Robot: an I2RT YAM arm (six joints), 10 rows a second.
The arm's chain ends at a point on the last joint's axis. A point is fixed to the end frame.
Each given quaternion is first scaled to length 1.
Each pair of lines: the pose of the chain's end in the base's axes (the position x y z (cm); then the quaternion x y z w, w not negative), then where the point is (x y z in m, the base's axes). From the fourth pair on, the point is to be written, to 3 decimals.
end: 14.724, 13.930, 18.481, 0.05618, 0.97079, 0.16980, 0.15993
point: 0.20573 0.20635 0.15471
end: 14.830, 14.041, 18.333, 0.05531, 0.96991, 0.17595, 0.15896
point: 0.20651 0.20805 0.15401
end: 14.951, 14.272, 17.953, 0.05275, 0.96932, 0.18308, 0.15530
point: 0.20699 0.21124 0.15084
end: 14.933, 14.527, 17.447, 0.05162, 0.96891, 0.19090, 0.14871
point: 0.206 0.215 0.146
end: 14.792, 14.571, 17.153, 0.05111, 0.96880, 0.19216, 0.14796
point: 0.204 0.215 0.143
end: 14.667, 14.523, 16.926, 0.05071, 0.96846, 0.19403, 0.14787
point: 0.203 0.215 0.141
